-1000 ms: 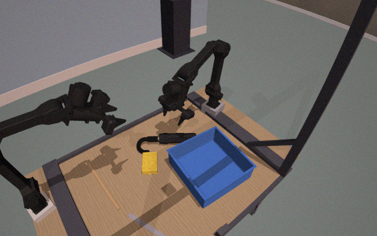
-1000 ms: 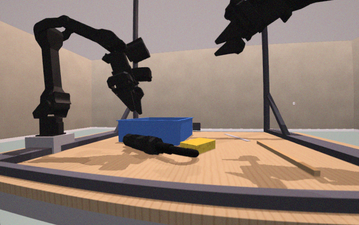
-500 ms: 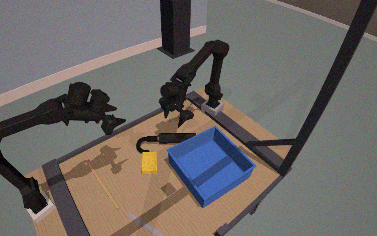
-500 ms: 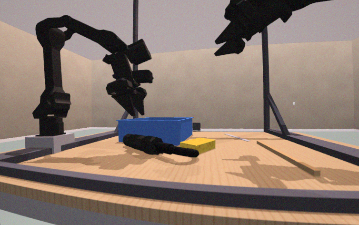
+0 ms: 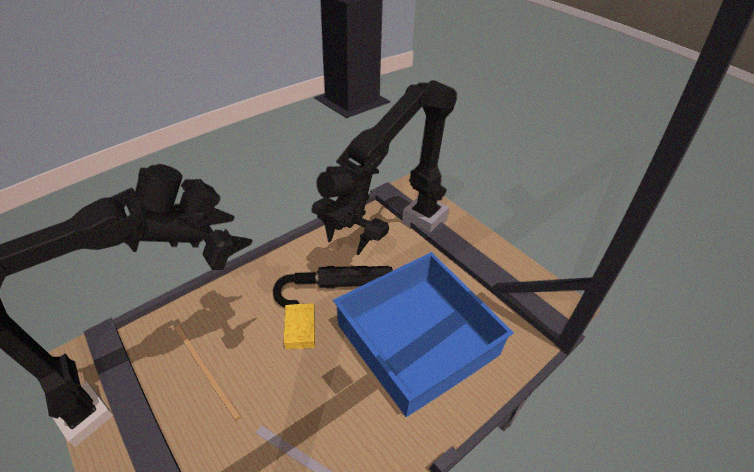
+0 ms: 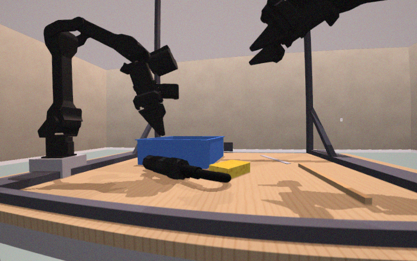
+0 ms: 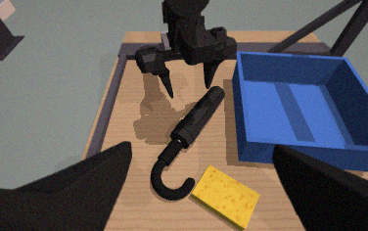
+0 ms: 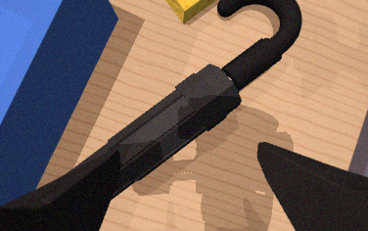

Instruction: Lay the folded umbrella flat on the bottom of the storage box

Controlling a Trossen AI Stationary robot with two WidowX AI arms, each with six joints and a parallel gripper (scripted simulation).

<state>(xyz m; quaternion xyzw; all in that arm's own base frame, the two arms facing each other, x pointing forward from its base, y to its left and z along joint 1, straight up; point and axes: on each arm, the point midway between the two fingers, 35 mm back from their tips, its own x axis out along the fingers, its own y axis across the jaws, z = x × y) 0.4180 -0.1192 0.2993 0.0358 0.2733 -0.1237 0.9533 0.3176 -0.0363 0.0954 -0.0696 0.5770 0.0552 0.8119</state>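
My right hand is 20 mm past the black folded umbrella, 50 mm to the right of it and 130 mm above it. Also, from my right hand: blue storage box: 270 mm behind, 10 mm to the right, 100 mm below; then thin wooden stick: 30 mm behind, 430 mm to the left, 140 mm below; then grey strip: 320 mm behind, 370 mm to the left, 150 mm below.
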